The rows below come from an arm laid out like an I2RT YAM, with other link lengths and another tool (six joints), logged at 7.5 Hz.
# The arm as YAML. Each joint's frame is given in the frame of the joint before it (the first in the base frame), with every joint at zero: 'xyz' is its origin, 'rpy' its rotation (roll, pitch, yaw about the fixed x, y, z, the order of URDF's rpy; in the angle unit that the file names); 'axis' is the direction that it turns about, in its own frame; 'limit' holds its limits. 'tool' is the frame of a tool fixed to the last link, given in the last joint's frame.
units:
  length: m
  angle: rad
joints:
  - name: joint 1
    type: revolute
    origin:
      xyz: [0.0, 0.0, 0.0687]
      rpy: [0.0, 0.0, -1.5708]
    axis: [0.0, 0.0, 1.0]
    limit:
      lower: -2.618
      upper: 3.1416
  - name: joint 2
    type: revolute
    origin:
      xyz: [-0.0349, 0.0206, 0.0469]
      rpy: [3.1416, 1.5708, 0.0]
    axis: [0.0, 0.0, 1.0]
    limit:
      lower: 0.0
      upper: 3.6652
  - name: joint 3
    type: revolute
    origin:
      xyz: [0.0, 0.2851, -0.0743]
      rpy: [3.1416, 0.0, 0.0]
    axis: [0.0, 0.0, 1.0]
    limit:
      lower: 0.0
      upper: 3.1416
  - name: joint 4
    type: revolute
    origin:
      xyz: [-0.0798, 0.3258, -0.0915]
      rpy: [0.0, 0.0, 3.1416]
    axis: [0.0, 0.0, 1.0]
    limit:
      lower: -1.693
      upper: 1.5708
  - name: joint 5
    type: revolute
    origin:
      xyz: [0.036, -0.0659, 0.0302]
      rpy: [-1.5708, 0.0, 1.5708]
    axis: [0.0, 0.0, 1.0]
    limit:
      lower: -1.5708
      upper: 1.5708
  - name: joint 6
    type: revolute
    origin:
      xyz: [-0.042, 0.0, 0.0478]
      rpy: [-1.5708, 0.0, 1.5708]
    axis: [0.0, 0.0, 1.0]
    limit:
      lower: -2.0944
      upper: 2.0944
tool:
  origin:
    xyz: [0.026, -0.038, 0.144]
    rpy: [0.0, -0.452, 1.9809]
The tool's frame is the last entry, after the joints.
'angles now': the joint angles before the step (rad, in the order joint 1, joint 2, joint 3, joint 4, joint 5, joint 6). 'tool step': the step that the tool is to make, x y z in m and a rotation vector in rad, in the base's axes. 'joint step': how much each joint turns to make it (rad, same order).
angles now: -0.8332, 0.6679, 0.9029, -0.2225, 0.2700, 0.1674
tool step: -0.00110, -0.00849, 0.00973, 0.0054, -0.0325, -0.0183
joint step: -0.0234, 0.0274, 0.0281, 0.0092, -0.0046, 0.0290
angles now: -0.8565, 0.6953, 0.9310, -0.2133, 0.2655, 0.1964
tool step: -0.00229, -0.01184, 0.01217, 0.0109, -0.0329, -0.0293
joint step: -0.0278, 0.0410, 0.0450, 0.0001, 0.0023, 0.0333
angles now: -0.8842, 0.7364, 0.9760, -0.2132, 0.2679, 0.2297
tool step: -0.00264, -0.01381, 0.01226, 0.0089, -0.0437, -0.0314
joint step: -0.0320, 0.0421, 0.0412, 0.0102, 0.0006, 0.0412
